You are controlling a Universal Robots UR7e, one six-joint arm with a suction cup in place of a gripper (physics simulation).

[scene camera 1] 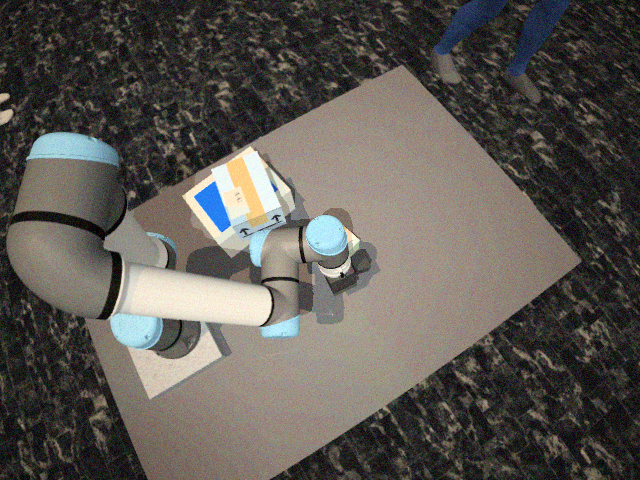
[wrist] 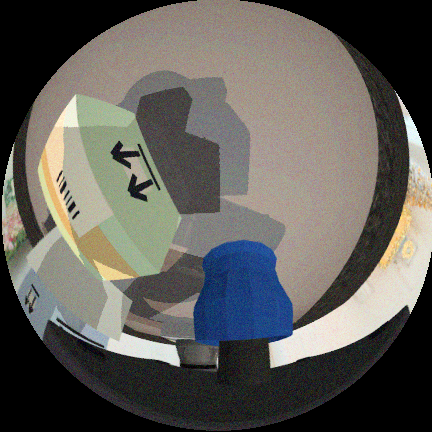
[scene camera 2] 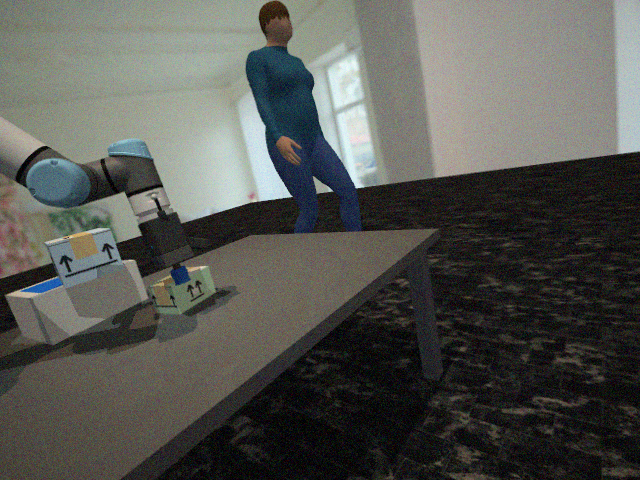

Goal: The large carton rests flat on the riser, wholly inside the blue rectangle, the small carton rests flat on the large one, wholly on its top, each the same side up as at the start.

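Note:
The large carton [scene camera 1: 247, 193] [scene camera 2: 85, 255] [wrist: 34, 296], pale blue with orange tape, stands arrows-up on the cream riser [scene camera 1: 191, 198] [scene camera 2: 35, 310]. It covers part of the blue rectangle [scene camera 1: 212, 205] [scene camera 2: 44, 285], which shows at its left. The small green carton [scene camera 2: 189, 294] [wrist: 120, 189] sits on the table right beside the riser. In scene camera 1 only a sliver of the small carton [scene camera 1: 352, 238] shows under the wrist. My blue suction cup [scene camera 2: 179, 273] [wrist: 241, 289] is at the small carton's top, touching or just above it. It holds nothing.
The grey table [scene camera 1: 413, 207] [scene camera 2: 310, 269] carries everything. The arm's base [scene camera 1: 170, 361] stands on a pale plate at the table's near left corner. A person in blue [scene camera 2: 294, 129] [scene camera 1: 516, 41] stands beyond the table's far edge.

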